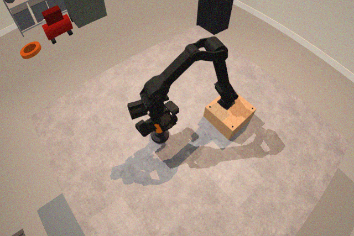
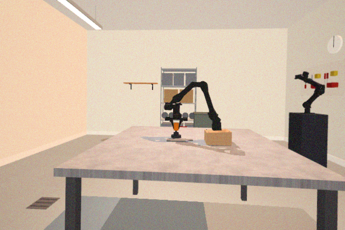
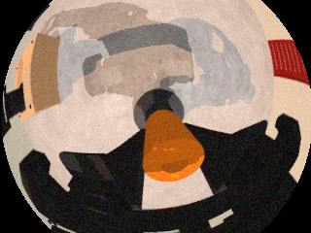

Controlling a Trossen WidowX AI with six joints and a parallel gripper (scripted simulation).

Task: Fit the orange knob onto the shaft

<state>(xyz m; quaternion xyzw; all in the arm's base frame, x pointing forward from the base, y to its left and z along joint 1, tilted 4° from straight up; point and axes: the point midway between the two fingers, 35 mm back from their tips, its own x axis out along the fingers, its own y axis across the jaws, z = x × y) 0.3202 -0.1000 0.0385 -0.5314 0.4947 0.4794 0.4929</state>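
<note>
The orange knob is 2 cm above my gripper tip. From my gripper tip the other things lie so: dark round pedestal (4 cm below).
</note>
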